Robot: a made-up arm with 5 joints.
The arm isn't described. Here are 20 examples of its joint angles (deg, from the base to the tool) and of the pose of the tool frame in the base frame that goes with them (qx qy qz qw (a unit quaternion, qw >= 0); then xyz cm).
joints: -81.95 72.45 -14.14 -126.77 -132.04
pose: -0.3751 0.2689 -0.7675 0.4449 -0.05 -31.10 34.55
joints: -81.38 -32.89 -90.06 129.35 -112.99
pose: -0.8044 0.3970 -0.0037 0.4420 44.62 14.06 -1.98
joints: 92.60 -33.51 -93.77 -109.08 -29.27
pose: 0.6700 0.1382 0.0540 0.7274 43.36 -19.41 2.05
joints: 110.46 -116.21 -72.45 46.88 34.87
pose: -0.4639 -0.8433 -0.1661 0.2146 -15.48 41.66 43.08
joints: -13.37 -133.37 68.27 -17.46 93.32
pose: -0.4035 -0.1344 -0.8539 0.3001 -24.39 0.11 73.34
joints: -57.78 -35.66 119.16 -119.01 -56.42
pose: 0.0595 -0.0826 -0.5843 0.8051 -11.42 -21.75 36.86
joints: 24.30 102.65 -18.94 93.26 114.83
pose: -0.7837 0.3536 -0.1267 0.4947 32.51 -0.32 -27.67
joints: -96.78 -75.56 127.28 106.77 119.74
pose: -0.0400 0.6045 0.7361 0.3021 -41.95 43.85 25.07
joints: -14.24 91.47 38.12 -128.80 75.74
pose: 0.1389 -0.7533 -0.4033 0.5006 -42.47 -2.99 18.91
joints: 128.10 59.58 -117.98 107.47 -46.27
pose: 0.3539 0.4768 0.6619 0.4574 12.65 44.19 -16.01
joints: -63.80 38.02 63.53 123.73 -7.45
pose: 0.2507 -0.4839 0.8038 0.2387 -31.12 12.00 35.72
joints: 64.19 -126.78 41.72 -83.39 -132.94
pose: 0.4650 -0.8265 0.0130 0.3170 -17.55 -25.16 22.84
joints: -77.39 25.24 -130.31 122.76 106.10
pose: -0.3725 0.3515 -0.3773 0.7716 35.09 -15.03 -7.58
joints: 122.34 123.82 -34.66 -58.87 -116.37
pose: -0.3764 -0.0777 0.2343 0.8930 44.70 41.45 26.95
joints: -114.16 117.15 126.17 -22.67 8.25
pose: 0.6506 0.3114 -0.4651 0.5132 1.29 -38.98 -39.46
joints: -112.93 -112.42 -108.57 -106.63 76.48
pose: -0.0970 0.7529 -0.5636 0.3256 -20.43 -39.80 13.94
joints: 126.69 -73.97 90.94 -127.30 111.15
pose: 0.4770 0.7346 -0.4749 0.0856 -14.83 -6.42 -7.22
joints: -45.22 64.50 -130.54 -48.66 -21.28
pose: 0.7324 0.6517 -0.1499 0.1278 -16.90 31.49 -36.30
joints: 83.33 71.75 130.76 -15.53 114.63
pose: 0.6495 -0.3032 -0.6940 0.0679 -16.97 -5.17 -39.91
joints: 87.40 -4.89 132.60 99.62 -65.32
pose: -0.2152 0.3384 0.1597 0.9021 61.39 -11.96 -1.88
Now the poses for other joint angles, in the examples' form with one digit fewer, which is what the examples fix.
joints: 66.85 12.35 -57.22 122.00 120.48
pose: 0.275 -0.214 0.930 0.120 -13.1 -21.9 46.2
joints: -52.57 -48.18 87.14 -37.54 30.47
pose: -0.633 -0.247 -0.172 0.713 23.4 32.2 50.8
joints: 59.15 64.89 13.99 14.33 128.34
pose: -0.681 0.519 0.210 0.472 26.4 6.3 -49.1
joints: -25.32 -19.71 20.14 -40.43 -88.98
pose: 0.543 0.188 -0.007 0.818 47.3 -6.0 2.2
